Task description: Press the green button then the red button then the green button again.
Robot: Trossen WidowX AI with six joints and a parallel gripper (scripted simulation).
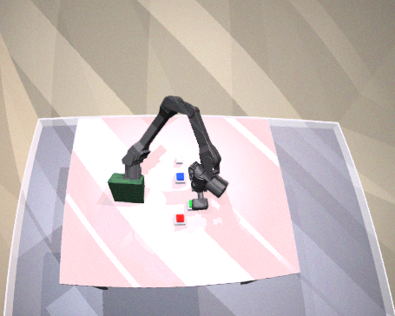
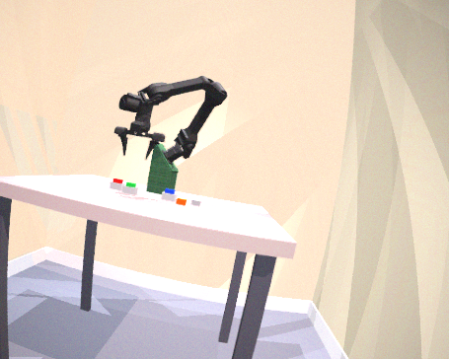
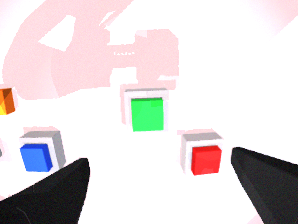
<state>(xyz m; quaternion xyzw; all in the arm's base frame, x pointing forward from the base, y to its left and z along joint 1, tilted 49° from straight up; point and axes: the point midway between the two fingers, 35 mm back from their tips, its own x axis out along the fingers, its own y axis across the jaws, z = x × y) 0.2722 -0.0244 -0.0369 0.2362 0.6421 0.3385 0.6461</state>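
Now: the green button 100 mm below my gripper tip. From my gripper tip the other things lie so: blue button (70 mm behind, 130 mm to the left, 100 mm below); then red button (50 mm behind, 70 mm to the right, 100 mm below).
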